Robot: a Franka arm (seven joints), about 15 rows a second.
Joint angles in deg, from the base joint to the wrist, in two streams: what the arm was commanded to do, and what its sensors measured. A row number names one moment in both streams.
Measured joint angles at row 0:
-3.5 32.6 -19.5 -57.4 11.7 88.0 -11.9
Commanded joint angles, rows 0 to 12:
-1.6 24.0 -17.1 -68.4 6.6 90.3 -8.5
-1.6 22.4 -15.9 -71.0 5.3 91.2 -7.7
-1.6 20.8 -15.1 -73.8 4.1 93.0 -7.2
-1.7 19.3 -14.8 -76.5 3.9 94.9 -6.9
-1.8 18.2 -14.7 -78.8 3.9 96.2 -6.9
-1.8 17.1 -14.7 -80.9 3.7 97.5 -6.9
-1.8 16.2 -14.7 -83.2 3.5 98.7 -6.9
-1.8 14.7 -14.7 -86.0 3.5 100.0 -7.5
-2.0 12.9 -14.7 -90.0 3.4 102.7 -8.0
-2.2 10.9 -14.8 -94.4 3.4 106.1 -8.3
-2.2 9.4 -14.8 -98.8 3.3 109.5 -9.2
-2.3 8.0 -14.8 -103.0 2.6 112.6 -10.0
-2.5 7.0 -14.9 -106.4 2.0 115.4 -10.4
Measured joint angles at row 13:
-2.0 14.5 -15.4 -92.1 3.9 106.8 -8.7
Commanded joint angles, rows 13 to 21:
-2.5 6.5 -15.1 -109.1 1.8 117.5 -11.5
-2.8 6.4 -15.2 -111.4 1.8 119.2 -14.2
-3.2 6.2 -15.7 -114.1 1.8 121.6 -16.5
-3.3 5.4 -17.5 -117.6 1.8 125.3 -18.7
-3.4 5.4 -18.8 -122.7 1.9 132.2 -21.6
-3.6 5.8 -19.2 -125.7 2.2 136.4 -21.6
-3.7 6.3 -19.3 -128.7 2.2 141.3 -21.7
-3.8 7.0 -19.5 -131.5 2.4 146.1 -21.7
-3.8 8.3 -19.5 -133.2 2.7 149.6 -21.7
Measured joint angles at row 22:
-3.4 9.0 -19.7 -125.1 2.5 139.3 -20.6
